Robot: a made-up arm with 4 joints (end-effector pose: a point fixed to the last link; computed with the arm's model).
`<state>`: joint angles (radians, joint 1 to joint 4).
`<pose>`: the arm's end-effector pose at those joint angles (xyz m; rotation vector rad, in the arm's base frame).
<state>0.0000 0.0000 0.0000 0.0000</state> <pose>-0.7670 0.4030 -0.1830 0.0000 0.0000 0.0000</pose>
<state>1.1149 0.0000 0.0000 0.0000</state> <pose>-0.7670 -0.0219 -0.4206 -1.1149 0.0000 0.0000</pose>
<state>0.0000 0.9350 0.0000 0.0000</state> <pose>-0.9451 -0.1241 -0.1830 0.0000 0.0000 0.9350</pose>
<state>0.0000 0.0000 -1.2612 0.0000</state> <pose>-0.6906 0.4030 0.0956 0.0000 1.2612 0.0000</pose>
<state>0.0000 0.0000 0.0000 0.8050</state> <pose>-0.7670 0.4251 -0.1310 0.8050 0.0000 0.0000</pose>
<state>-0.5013 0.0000 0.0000 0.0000</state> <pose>-0.7670 0.4601 0.0380 0.5013 0.0000 0.0000</pose>
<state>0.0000 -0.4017 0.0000 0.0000</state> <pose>-0.5605 0.5373 -0.1830 0.0000 0.0000 -0.4017</pose>
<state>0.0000 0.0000 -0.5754 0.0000</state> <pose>-0.7775 0.4030 -0.0444 0.0000 0.5754 0.0000</pose>
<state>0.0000 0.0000 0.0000 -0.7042</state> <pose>-0.7670 0.3574 -0.2030 -0.7042 0.0000 0.0000</pose>
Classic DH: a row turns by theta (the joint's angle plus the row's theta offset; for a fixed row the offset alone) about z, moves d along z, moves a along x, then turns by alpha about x. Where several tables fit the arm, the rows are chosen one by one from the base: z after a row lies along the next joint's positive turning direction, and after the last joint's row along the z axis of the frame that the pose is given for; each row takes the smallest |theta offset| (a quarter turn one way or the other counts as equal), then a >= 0, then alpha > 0; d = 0 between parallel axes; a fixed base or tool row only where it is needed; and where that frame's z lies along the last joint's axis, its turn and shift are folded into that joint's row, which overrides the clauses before.
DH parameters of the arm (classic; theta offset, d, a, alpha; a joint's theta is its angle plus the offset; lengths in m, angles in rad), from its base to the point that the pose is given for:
base (fixed): -1.5708 0.039 0 1.5708
joint 1: 0 0.334 0.037 -1.5708
joint 2: -1.5708 -0.135 0.204 -1.5708
joint 3: 1.5708 -0.39 0.035 -1.5708
joint 4: 1.5708 -0.229 0.05 -1.5708
tool (fixed): -1.5708 -0.052 0 0

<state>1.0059 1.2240 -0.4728 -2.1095</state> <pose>-0.7812 -0.2432 0.2801 2.3247 0.3777 -1.6796</pose>
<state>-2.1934 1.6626 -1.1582 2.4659</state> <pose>-0.6919 0.1215 -0.2838 -2.0385 -1.3325 -1.6680</pose>
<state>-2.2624 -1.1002 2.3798 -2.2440</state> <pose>-0.0547 0.1287 0.2958 -1.2670 1.7070 -1.2912</pose>
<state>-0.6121 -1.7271 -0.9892 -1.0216</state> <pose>0.0982 0.2605 0.2204 0.5421 1.5983 -0.5332</pose>
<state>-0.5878 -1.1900 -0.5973 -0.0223</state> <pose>-0.0912 0.4909 0.2711 0.8401 0.8714 -0.9699</pose>
